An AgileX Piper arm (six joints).
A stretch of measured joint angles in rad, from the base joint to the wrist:
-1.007, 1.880, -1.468, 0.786, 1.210, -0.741
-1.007, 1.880, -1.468, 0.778, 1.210, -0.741
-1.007, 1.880, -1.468, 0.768, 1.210, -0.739
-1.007, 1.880, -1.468, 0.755, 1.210, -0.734
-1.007, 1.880, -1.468, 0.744, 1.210, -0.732
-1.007, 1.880, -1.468, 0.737, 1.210, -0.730
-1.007, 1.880, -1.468, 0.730, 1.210, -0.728
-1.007, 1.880, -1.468, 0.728, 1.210, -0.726
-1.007, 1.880, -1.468, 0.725, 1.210, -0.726
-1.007, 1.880, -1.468, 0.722, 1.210, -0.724
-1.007, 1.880, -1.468, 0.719, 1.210, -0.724
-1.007, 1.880, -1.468, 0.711, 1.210, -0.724
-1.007, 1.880, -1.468, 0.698, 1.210, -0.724
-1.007, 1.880, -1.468, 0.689, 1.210, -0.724
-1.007, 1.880, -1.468, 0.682, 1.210, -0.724
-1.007, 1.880, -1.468, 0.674, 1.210, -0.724
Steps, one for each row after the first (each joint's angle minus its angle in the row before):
0.000, 0.000, 0.000, -0.008, 0.000, 0.000
0.000, 0.000, 0.000, -0.010, 0.000, 0.002
0.000, 0.000, 0.000, -0.013, 0.000, 0.005
0.000, 0.000, 0.000, -0.011, 0.000, 0.002
0.000, 0.000, 0.000, -0.007, 0.000, 0.002
0.000, 0.000, 0.000, -0.007, 0.000, 0.002
0.000, 0.000, 0.000, -0.002, 0.000, 0.002
0.000, 0.000, 0.000, -0.003, 0.000, 0.000
0.000, 0.000, 0.000, -0.003, 0.000, 0.002
0.000, 0.000, 0.000, -0.003, 0.000, 0.000
0.000, 0.000, 0.000, -0.008, 0.000, 0.000
0.000, 0.000, 0.000, -0.013, 0.000, 0.000
0.000, 0.000, 0.000, -0.009, 0.000, 0.000
0.000, 0.000, 0.000, -0.007, 0.000, 0.000
0.000, 0.000, 0.000, -0.008, 0.000, 0.000

